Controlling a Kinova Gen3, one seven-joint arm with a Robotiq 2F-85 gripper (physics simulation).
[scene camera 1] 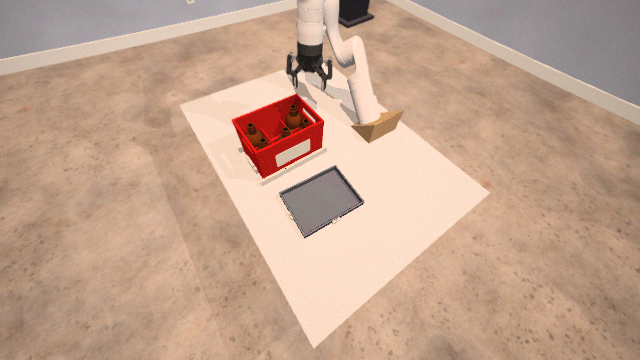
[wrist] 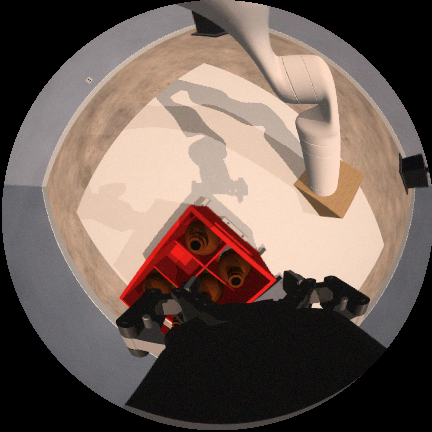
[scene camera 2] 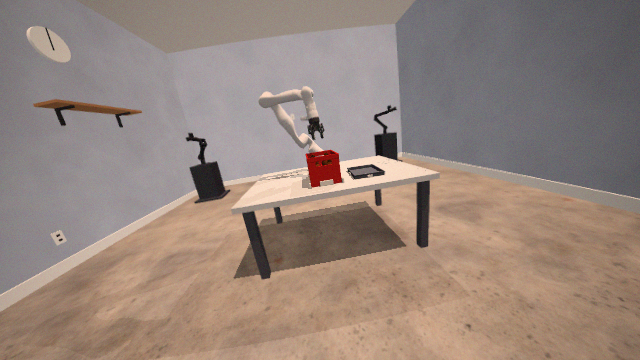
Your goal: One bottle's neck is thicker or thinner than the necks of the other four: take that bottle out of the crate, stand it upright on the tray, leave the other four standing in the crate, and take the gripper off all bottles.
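Places are measured from the arm's base along level axes (x ahead, y left, z up), in metres.
Pixels of known places: gripper, fingertip midpoint: [scene camera 1: 309,88] [wrist: 242,283] [scene camera 2: 318,139]; arm's base, link origin: [scene camera 1: 368,120] [wrist: 322,181].
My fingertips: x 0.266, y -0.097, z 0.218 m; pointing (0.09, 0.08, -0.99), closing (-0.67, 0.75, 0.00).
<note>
For each thing: its top centre in the pictures, then the offset to it from my fingertips. "spot": a spot on its surface instead. Level surfaces: height alone.
- red crate, top centre: [wrist: 182,297] [scene camera 1: 278,120] [scene camera 2: 320,153] 0.124 m ahead, 0.022 m right, 0.088 m down
- bottle, top centre: [wrist: 194,244] [scene camera 1: 293,106] 0.030 m ahead, 0.063 m right, 0.100 m down
- grey tray, surface spot: [scene camera 1: 321,202] [scene camera 2: 366,171] spot: 0.151 m ahead, 0.268 m left, 0.258 m down
- white table, surface height: 0.263 m down
The red crate [scene camera 1: 318,138] [scene camera 2: 324,176] [wrist: 182,255] stands on the table with five brown bottles in it. In scene camera 1, one bottle [scene camera 1: 293,120] [wrist: 200,240] is back right, one [scene camera 1: 255,137] [wrist: 157,284] back left, one [scene camera 1: 306,123] [wrist: 235,267] front right, one [scene camera 1: 285,132] [wrist: 210,287] front middle and one [scene camera 1: 263,143] front left. The back middle compartment is empty. Neck differences are too small to tell. The grey tray [scene camera 1: 321,202] [scene camera 2: 365,171] is empty. My gripper [scene camera 1: 309,87] [scene camera 2: 317,137] [wrist: 242,283] is open, empty and above the crate, apart from the bottles.
The arm stands on a tan wedge base [scene camera 1: 382,127] [wrist: 345,192] at the table's side, beyond the crate's right end in scene camera 1. The white table [scene camera 1: 400,220] [scene camera 2: 280,192] bears the crate and tray. Black pedestals [scene camera 2: 207,180] [scene camera 2: 386,145] with small arms stand behind the table.
</note>
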